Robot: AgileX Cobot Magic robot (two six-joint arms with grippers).
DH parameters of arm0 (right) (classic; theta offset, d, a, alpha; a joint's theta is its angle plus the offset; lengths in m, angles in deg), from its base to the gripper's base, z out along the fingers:
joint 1: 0 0.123 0 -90
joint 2: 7.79 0 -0.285 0
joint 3: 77.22 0 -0.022 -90
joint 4: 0 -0.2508 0 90
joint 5: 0 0 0.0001 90
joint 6: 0 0.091 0 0
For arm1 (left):
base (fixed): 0 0 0 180
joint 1: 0 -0.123 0 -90
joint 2: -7.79 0 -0.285 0
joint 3: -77.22 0 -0.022 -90
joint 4: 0 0.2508 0 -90
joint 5: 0 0 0.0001 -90
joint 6: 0 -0.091 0 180
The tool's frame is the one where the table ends.
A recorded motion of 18 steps. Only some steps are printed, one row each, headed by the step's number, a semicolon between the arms.
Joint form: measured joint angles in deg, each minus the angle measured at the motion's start. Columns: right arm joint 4, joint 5, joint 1, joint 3, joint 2, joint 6; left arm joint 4, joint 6, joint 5, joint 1, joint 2, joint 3.
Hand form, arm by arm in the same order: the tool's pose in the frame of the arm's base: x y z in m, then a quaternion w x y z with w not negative. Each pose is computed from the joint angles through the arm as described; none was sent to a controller.
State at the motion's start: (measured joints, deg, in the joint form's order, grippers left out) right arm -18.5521 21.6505 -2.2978 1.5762 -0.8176 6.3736; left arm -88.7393 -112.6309 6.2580 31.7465 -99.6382 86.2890
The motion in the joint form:
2: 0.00 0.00 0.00 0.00 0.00 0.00; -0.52 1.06 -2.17 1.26 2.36 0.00
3: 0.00 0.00 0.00 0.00 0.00 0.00; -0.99 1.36 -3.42 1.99 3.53 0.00
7: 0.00 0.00 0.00 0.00 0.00 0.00; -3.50 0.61 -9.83 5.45 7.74 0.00
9: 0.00 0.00 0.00 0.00 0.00 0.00; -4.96 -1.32 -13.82 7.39 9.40 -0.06
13: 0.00 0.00 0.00 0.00 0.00 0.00; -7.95 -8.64 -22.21 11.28 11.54 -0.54
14: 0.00 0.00 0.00 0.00 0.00 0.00; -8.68 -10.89 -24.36 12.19 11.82 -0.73
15: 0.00 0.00 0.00 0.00 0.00 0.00; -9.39 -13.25 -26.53 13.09 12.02 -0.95
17: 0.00 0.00 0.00 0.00 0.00 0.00; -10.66 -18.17 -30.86 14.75 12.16 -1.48
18: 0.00 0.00 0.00 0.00 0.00 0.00; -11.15 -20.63 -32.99 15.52 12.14 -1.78
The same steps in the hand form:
2: 0.0527 0.0086 0.1724 0.57891 0.14545 0.78674 0.15730; 0.3453 -0.2322 0.3843 0.66299 0.36603 0.64699 -0.08868
3: 0.0527 0.0086 0.1724 0.57891 0.14545 0.78674 0.15730; 0.3390 -0.2320 0.3928 0.67063 0.35633 0.64435 -0.08998
7: 0.0527 0.0086 0.1724 0.57891 0.14545 0.78674 0.15730; 0.3139 -0.2312 0.4220 0.69733 0.32010 0.63573 -0.08440
9: 0.0527 0.0086 0.1724 0.57891 0.14545 0.78674 0.15730; 0.3025 -0.2309 0.4323 0.70657 0.30725 0.63353 -0.07074
13: 0.0527 0.0086 0.1724 0.57891 0.14545 0.78674 0.15730; 0.2847 -0.2319 0.4412 0.71119 0.30420 0.63348 -0.01905
14: 0.0527 0.0086 0.1724 0.57891 0.14545 0.78674 0.15730; 0.2815 -0.2324 0.4410 0.70894 0.30703 0.63492 -0.00228
15: 0.0527 0.0086 0.1724 0.57891 0.14545 0.78674 0.15730; 0.2785 -0.2331 0.4402 0.70531 0.31121 0.63674 0.01565
17: 0.0527 0.0086 0.1724 0.57891 0.14545 0.78674 0.15730; 0.2741 -0.2346 0.4361 0.69385 0.32329 0.64112 0.05493
18: 0.0527 0.0086 0.1724 0.57891 0.14545 0.78674 0.15730; 0.2723 -0.2354 0.4334 0.68648 0.33087 0.64307 0.07572

